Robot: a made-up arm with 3 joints. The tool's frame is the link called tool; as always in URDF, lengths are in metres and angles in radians. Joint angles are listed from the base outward. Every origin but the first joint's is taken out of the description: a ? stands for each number. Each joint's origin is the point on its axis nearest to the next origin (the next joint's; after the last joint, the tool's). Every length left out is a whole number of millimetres.
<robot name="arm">
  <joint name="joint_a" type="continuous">
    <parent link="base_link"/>
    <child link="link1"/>
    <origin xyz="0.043 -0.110 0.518" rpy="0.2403 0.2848 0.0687"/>
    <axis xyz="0 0 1"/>
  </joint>
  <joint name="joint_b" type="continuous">
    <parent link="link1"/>
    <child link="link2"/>
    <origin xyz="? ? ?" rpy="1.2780 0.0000 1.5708"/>
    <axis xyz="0 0 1"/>
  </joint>
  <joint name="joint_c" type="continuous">
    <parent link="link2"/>
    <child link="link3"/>
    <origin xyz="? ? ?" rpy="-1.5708 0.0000 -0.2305"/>
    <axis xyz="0 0 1"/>
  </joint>
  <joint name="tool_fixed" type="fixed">
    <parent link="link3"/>
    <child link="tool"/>
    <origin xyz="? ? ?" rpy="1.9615 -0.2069 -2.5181"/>
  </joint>
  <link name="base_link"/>
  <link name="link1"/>
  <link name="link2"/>
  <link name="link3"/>
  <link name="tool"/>
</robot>
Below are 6 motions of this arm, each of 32 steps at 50 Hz.
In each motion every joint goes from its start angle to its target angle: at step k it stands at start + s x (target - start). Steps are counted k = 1, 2, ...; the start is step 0. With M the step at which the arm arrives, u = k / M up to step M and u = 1 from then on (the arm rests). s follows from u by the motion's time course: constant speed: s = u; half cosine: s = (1 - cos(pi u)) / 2; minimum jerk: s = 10 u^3 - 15 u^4 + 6 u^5.
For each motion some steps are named. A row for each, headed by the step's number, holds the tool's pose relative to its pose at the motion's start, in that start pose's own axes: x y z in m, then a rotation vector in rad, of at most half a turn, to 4 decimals.
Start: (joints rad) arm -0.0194 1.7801 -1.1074
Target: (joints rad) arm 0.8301 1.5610 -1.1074
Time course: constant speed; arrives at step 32
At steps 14, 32:
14: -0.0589 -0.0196 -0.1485 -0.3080 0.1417 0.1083
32: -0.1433 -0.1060 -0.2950 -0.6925 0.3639 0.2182

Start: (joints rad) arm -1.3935 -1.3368 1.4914
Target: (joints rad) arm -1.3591 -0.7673 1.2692
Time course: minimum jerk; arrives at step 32
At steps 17, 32:
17: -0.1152 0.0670 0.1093 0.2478 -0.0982 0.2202
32: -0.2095 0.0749 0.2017 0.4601 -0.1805 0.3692

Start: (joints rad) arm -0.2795 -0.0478 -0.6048
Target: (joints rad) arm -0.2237 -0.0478 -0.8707
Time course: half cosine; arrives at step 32
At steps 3, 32:
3: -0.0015 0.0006 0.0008 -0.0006 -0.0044 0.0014
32: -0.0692 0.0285 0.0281 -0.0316 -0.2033 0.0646

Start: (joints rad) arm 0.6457 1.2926 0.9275
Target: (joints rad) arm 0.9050 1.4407 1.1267
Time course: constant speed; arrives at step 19
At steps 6, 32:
6: 0.0451 -0.0303 0.0222 0.0901 0.0503 -0.0949
32: 0.1309 -0.1161 0.0613 0.2972 0.1487 -0.2861

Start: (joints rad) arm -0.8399 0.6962 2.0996
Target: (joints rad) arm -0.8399 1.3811 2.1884
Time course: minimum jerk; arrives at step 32
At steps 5, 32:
5: -0.0060 0.0072 0.0006 0.0086 0.0079 0.0169
32: -0.2566 0.1723 0.0636 0.2625 0.2725 0.5775

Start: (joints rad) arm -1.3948 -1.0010 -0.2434
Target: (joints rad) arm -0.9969 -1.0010 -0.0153
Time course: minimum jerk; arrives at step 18
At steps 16, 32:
16: 0.0579 0.0046 0.1211 0.4319 0.2711 -0.0378
32: 0.0586 0.0045 0.1223 0.4368 0.2744 -0.0378

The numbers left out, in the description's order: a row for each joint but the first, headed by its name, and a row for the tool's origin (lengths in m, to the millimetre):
joint_b: 0.179 -0.021 0.000
joint_c: 0.359 0.357 0.000
tool: -0.275 0.182 0.000

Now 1 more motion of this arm.
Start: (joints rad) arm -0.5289 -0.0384 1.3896
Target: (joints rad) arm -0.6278 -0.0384 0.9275
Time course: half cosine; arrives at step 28
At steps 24, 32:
24: -0.1430 0.0363 0.0240 -0.1290 -0.4832 0.1669
32: -0.1504 0.0375 0.0229 -0.1361 -0.5082 0.1758

